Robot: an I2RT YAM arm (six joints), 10 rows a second.
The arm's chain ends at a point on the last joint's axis. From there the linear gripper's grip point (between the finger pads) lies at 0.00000 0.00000 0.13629 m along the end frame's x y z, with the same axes.
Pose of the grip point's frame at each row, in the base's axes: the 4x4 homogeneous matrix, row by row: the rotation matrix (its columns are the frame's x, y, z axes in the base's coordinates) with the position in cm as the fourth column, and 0 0 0 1 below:
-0.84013, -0.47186, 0.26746, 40.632; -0.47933, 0.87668, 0.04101, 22.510; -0.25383, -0.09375, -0.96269, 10.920; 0, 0, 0, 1
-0.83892, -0.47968, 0.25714, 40.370; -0.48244, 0.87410, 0.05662, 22.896; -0.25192, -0.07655, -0.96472, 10.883; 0, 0, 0, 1
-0.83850, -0.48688, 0.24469, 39.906; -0.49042, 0.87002, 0.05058, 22.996; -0.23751, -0.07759, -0.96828, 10.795; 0, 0, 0, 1
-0.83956, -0.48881, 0.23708, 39.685; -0.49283, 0.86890, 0.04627, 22.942; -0.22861, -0.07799, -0.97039, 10.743; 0, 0, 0, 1
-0.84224, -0.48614, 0.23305, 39.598; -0.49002, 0.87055, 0.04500, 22.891; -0.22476, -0.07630, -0.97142, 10.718; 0, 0, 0, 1
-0.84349, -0.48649, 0.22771, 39.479; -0.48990, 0.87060, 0.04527, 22.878; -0.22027, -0.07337, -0.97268, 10.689; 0, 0, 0, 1
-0.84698, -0.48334, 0.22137, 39.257; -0.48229, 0.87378, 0.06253, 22.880; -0.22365, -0.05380, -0.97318, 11.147; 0, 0, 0, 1
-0.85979, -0.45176, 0.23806, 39.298; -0.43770, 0.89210, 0.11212, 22.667; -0.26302, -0.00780, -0.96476, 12.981; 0, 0, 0, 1
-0.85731, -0.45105, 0.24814, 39.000; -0.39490, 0.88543, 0.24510, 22.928; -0.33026, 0.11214, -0.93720, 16.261; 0, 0, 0, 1
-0.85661, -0.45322, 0.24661, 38.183; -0.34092, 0.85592, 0.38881, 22.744; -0.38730, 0.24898, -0.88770, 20.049; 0, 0, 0, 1
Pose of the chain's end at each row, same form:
-0.84013, -0.47186, 0.26746, 36.987; -0.47933, 0.87668, 0.04101, 21.951; -0.25383, -0.09375, -0.96269, 24.041; 0, 0, 0, 1
-0.83892, -0.47968, 0.25714, 36.865; -0.48244, 0.87410, 0.05662, 22.124; -0.25192, -0.07655, -0.96472, 24.031; 0, 0, 0, 1
-0.83850, -0.48688, 0.24469, 36.571; -0.49042, 0.87002, 0.05058, 22.307; -0.23751, -0.07759, -0.96828, 23.992; 0, 0, 0, 1
-0.83956, -0.48881, 0.23708, 36.454; -0.49283, 0.86890, 0.04627, 22.311; -0.22861, -0.07799, -0.97039, 23.968; 0, 0, 0, 1
-0.84224, -0.48614, 0.23305, 36.422; -0.49002, 0.87055, 0.04500, 22.278; -0.22476, -0.07630, -0.97142, 23.957; 0, 0, 0, 1
-0.84349, -0.48649, 0.22771, 36.376; -0.48990, 0.87060, 0.04527, 22.261; -0.22027, -0.07337, -0.97268, 23.946; 0, 0, 0, 1
-0.84698, -0.48334, 0.22137, 36.240; -0.48229, 0.87378, 0.06253, 22.028; -0.22365, -0.05380, -0.97318, 24.410; 0, 0, 0, 1
-0.85979, -0.45176, 0.23806, 36.053; -0.43770, 0.89210, 0.11212, 21.139; -0.26302, -0.00780, -0.96476, 26.130; 0, 0, 0, 1
-0.85731, -0.45105, 0.24814, 35.618; -0.39490, 0.88543, 0.24510, 19.588; -0.33026, 0.11214, -0.93720, 29.034; 0, 0, 0, 1
-0.85661, -0.45322, 0.24661, 34.822; -0.34092, 0.85592, 0.38881, 17.445; -0.38730, 0.24898, -0.88770, 32.147; 0, 0, 0, 1

